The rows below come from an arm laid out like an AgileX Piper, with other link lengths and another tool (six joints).
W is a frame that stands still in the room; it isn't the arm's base.
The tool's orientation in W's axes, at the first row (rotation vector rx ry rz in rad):
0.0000 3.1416 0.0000
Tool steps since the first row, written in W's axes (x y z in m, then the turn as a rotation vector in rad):
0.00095 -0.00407 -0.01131 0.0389 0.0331 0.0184
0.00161 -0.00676 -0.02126 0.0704 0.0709 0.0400
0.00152 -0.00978 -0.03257 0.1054 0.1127 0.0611
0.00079 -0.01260 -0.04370 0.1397 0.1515 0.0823
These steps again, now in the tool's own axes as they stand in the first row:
-0.00095 -0.00407 0.01131 -0.0389 0.0331 -0.0184
-0.00161 -0.00676 0.02126 -0.0704 0.0709 -0.0400
-0.00152 -0.00978 0.03257 -0.1054 0.1127 -0.0611
-0.00079 -0.01260 0.04370 -0.1397 0.1515 -0.0823

